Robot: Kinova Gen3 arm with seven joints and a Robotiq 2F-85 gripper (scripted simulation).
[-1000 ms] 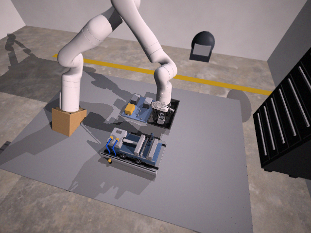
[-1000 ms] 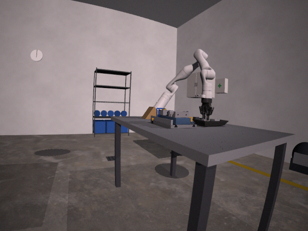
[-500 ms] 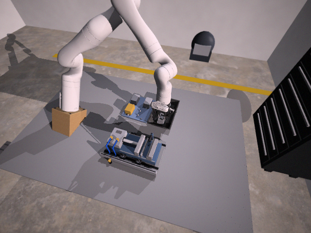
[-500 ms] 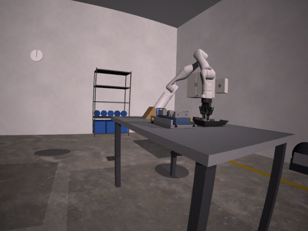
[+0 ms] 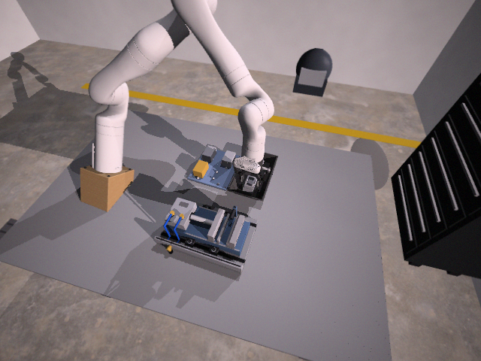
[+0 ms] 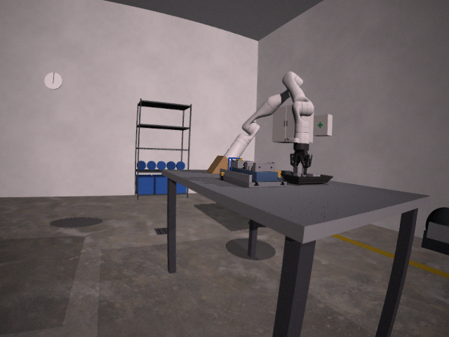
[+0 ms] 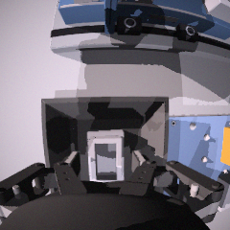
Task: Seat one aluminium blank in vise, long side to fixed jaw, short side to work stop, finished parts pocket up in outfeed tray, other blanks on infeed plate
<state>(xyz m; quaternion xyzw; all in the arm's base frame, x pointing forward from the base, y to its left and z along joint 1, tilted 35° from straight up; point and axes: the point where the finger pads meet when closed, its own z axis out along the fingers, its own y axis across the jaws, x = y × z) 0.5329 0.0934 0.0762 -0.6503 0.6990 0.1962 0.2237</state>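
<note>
The brass blank is 21 cm behind my hand, 3 cm below it and 2 cm to the left of it. Round my hand: vise rail: 32 cm to the right, 9 cm behind, 2 cm below; then hose block: 22 cm to the right, 18 cm behind, 2 cm above; then vise: 22 cm to the right, 9 cm behind, 1 cm below.
</note>
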